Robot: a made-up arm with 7 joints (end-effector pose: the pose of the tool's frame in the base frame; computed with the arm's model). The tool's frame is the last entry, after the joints.
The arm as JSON. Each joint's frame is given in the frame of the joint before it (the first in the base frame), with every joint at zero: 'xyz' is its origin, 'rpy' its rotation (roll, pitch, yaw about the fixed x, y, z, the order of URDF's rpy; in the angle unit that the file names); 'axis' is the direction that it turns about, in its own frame. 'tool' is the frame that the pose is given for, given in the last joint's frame.
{
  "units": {
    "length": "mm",
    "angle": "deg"
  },
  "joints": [
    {
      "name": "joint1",
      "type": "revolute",
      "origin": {
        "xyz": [
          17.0,
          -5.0,
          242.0
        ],
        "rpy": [
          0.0,
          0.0,
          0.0
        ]
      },
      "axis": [
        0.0,
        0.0,
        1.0
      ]
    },
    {
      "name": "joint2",
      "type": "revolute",
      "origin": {
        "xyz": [
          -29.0,
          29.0,
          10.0
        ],
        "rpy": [
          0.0,
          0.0,
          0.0
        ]
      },
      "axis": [
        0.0,
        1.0,
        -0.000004
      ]
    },
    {
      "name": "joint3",
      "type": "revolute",
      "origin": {
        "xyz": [
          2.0,
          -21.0,
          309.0
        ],
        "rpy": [
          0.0,
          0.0,
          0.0
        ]
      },
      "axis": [
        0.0,
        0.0,
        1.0
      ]
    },
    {
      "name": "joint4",
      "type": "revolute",
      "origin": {
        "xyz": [
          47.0,
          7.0,
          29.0
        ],
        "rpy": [
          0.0,
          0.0,
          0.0
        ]
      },
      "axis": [
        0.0,
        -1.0,
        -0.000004
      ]
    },
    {
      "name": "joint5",
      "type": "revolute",
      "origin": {
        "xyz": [
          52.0,
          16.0,
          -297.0
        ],
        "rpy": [
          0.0,
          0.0,
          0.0
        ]
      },
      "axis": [
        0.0,
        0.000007,
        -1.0
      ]
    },
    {
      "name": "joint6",
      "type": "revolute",
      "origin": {
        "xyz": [
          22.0,
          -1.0,
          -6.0
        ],
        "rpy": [
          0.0,
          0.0,
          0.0
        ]
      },
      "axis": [
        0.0,
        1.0,
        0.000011
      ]
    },
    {
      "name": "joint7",
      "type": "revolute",
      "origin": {
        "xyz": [
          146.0,
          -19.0,
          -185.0
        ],
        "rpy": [
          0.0,
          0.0,
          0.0
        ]
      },
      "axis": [
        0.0,
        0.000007,
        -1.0
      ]
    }
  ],
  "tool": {
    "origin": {
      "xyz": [
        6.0,
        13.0,
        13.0
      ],
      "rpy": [
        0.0,
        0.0,
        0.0
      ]
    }
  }
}
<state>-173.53 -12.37 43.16 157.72 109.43 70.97 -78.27</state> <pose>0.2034 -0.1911 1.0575 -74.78 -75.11 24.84</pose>
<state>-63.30 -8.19 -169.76 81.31 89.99 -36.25 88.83</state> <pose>-0.0601 0.5115 0.4995 62.51 52.08 -67.48</pose>
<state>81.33 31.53 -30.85 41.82 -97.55 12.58 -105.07</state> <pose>0.1572 0.3194 0.0269 26.11 -25.70 -99.41</pose>
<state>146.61 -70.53 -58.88 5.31 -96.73 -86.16 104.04</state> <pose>0.1018 -0.0911 0.5585 132.09 93.44 64.66</pose>
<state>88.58 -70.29 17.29 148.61 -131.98 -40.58 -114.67</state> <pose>-0.2947 -0.5026 0.6674 -159.98 -26.89 -68.36</pose>
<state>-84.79 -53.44 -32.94 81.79 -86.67 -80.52 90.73</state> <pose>0.0843 0.1595 0.7549 -60.67 -108.85 8.10</pose>
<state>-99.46 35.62 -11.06 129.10 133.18 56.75 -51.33</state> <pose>-0.1095 -0.7134 0.6045 2.19 -135.59 -61.97</pose>
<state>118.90 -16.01 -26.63 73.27 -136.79 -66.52 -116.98</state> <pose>-0.1557 0.1657 0.5009 29.47 44.34 16.93</pose>
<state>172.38 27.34 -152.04 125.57 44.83 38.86 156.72</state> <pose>0.1150 0.1678 1.0452 117.09 43.13 -73.80</pose>
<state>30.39 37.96 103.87 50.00 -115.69 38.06 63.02</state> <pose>-0.3527 0.3213 0.3899 54.15 -60.47 126.53</pose>
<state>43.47 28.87 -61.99 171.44 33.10 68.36 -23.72</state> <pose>0.4279 0.2631 0.9196 -13.92 -80.04 38.98</pose>
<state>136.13 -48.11 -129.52 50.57 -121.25 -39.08 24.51</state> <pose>0.3074 0.2022 0.3154 51.63 -56.07 85.75</pose>
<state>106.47 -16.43 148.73 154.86 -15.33 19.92 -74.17</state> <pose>0.0853 -0.4017 1.0400 -120.05 21.14 -5.47</pose>
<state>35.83 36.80 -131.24 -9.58 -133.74 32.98 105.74</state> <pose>-0.0278 -0.0883 0.0535 -60.31 29.41 -59.88</pose>
